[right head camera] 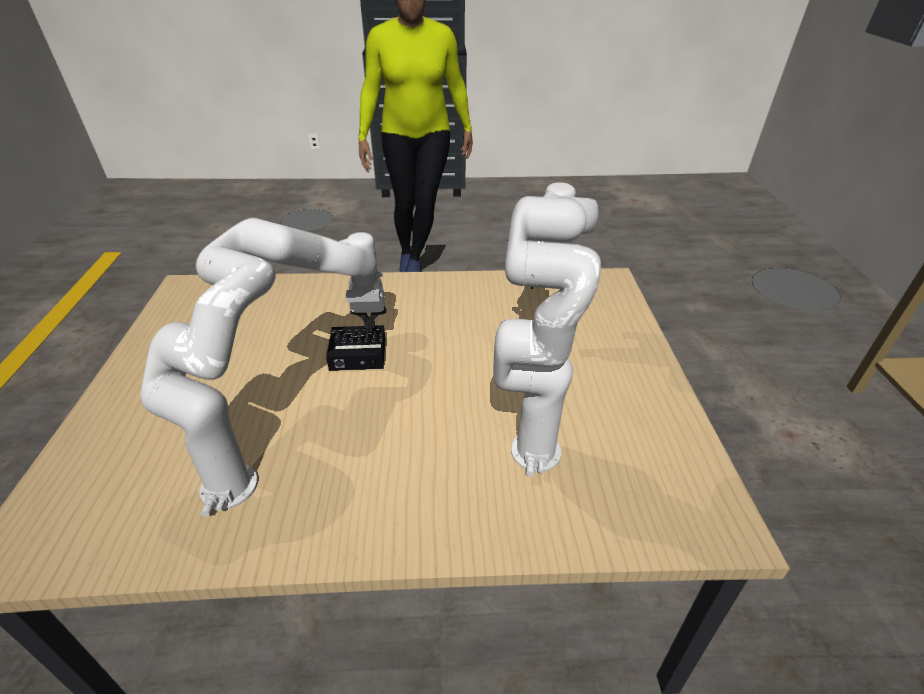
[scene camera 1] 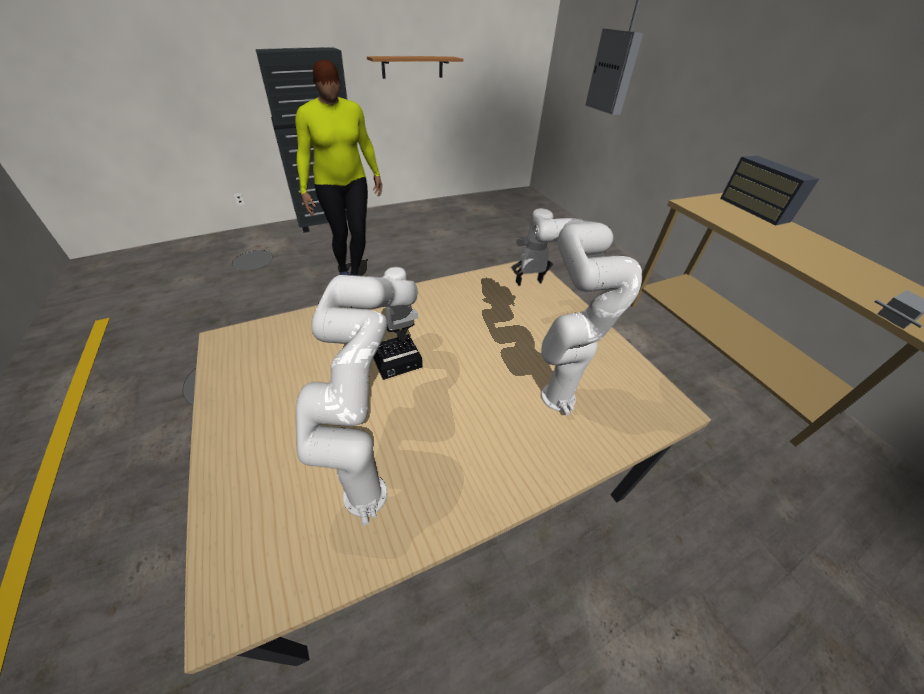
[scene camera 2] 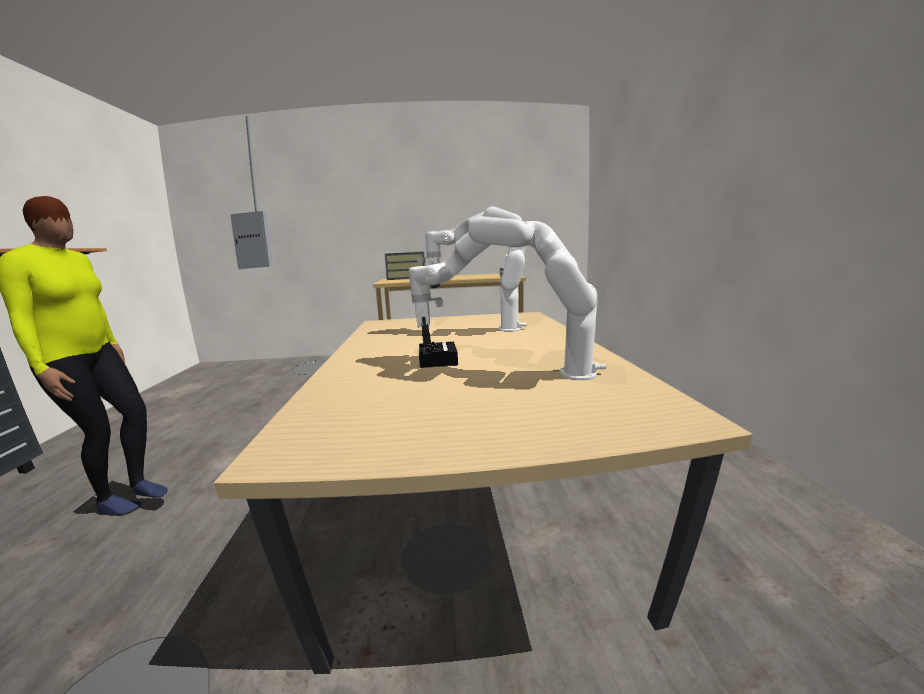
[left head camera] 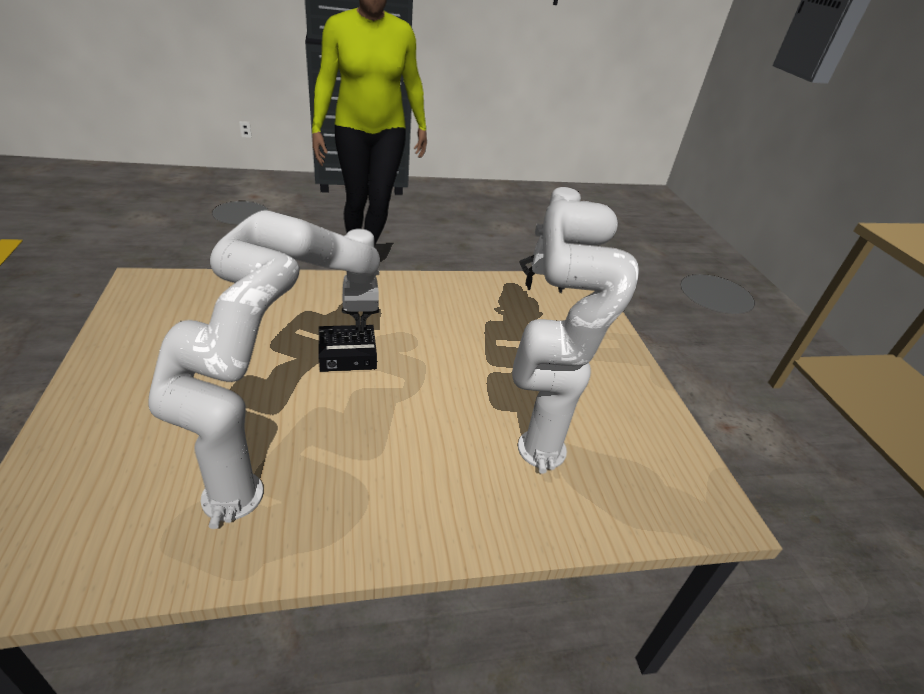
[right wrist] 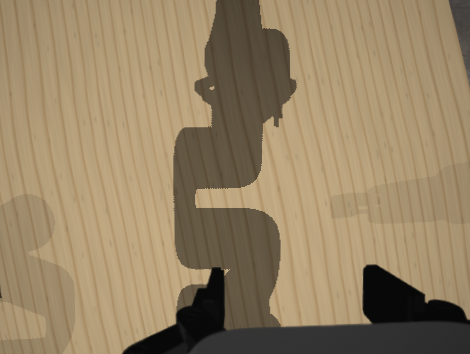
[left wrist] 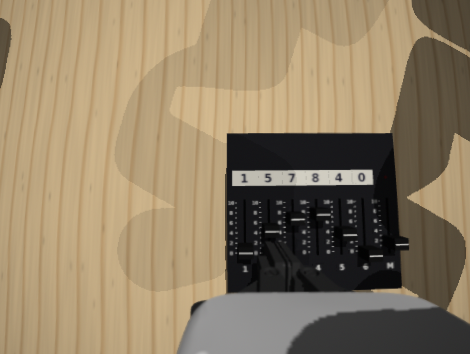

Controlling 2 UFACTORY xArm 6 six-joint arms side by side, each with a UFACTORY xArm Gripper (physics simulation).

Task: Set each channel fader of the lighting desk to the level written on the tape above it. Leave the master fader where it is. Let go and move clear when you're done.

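Places are measured from the left arm's base along level axes (x right, y down, z ahead), in metres.
Pixels of known places: left gripper, between the fingertips: [right head camera: 370, 329] [scene camera 1: 402, 340] [scene camera 2: 427, 343] [left head camera: 360, 329] [left wrist: 273, 258]; right gripper, between the fingertips: [scene camera 1: 528, 283] [scene camera 2: 435, 287] [left head camera: 544, 289] [right wrist: 293, 290]; left arm's base, origin of its link: [right head camera: 229, 486] [scene camera 1: 365, 495] [scene camera 2: 577, 373] [left head camera: 233, 496]; right arm's base, origin of its link: [right head camera: 535, 451] [scene camera 1: 558, 397] [scene camera 2: 509, 329] [left head camera: 541, 449].
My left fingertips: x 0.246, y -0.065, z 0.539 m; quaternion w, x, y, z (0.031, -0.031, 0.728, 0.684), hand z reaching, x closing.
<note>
For each thing: its top centre in the pictures, then the offset to it from my left fingertips. Level surfaces: height alone.
- black lighting desk, centre of its top: [left wrist: 321, 211] [left head camera: 347, 336] [right head camera: 355, 337] [scene camera 1: 395, 348] [scene camera 2: 437, 344] dx -0.036, dy -0.004, dz -0.044 m
- tape, centre of its top: [left wrist: 303, 177] dx -0.024, dy +0.009, dz -0.072 m
- fader 2, centre of its top: [left wrist: 272, 231] dx +0.004, dy -0.004, dz -0.023 m
- fader 3, centre of its top: [left wrist: 298, 219] dx -0.017, dy -0.004, dz -0.035 m
- fader 4, centre of its top: [left wrist: 323, 214] dx -0.039, dy -0.004, dz -0.041 m
- fader 5, centre of its top: [left wrist: 350, 235] dx -0.062, dy -0.004, dz -0.026 m
- fader 6, centre of its top: [left wrist: 376, 256] dx -0.086, dy -0.004, dz -0.011 m
- master fader, centre of its top: [left wrist: 402, 244] dx -0.109, dy -0.004, dz -0.022 m
- wooden table, height of its surface: dy +0.065 m
The black lighting desk [left head camera: 343, 357] [right head camera: 357, 359] [scene camera 1: 400, 366] [scene camera 2: 439, 360] [left wrist: 310, 150] has tape [left wrist: 302, 178] reading 1 5 7 8 4 0. In the left wrist view, fader 1 [left wrist: 245, 253] is near 0, fader 2 [left wrist: 272, 231] near 4, fader 3 [left wrist: 298, 219] near 7, fader 4 [left wrist: 323, 214] near 8, fader 5 [left wrist: 349, 234] near 4, fader 6 [left wrist: 376, 256] near 0. The master fader [left wrist: 402, 244] sits low. My left gripper [left wrist: 273, 258] is shut, its tips just below fader 2; contact is unclear. My right gripper [scene camera 1: 529, 280] [right wrist: 293, 290] is open, high above the table's far right.
The desk stands on the wooden table [left head camera: 448, 507] [scene camera 1: 478, 478]. A person in a yellow shirt [left head camera: 371, 70] [scene camera 1: 333, 141] [scene camera 2: 50, 302] stands beyond the table's far edge. A side bench [scene camera 1: 746, 224] stands to the right.
</note>
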